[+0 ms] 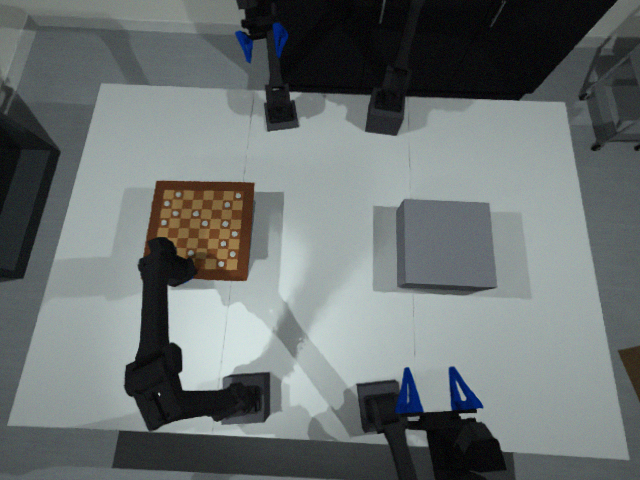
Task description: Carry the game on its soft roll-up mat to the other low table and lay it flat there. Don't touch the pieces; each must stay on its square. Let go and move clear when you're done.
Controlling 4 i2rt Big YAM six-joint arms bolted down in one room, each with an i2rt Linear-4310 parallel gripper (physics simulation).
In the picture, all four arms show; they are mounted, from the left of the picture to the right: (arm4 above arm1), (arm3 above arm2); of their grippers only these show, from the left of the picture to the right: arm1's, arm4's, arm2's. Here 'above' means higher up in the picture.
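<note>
The checkered game mat (203,276) lies flat on the left low table, with a brown border and several small whitish pieces on its squares. The other low table (445,242) is a bare grey block at the right. Arm1's gripper (189,280) is at the mat's lower-left edge; its own wrist hides nearly all of it, so its opening and any contact with the mat are unclear. Arm2's gripper (430,390) is open and empty, below the grey table. Arm4's gripper (262,43) is open and empty, above the white surface's top edge. Arm3's gripper does not show.
Arm1's forearm (154,315) reaches up from the lower left and covers the mat's lower-left corner. All four arm bases stand on the white surface (330,170). A black cabinet (454,51) is at the top, a cart (615,77) at the right, a dark bin (38,206) at the left.
</note>
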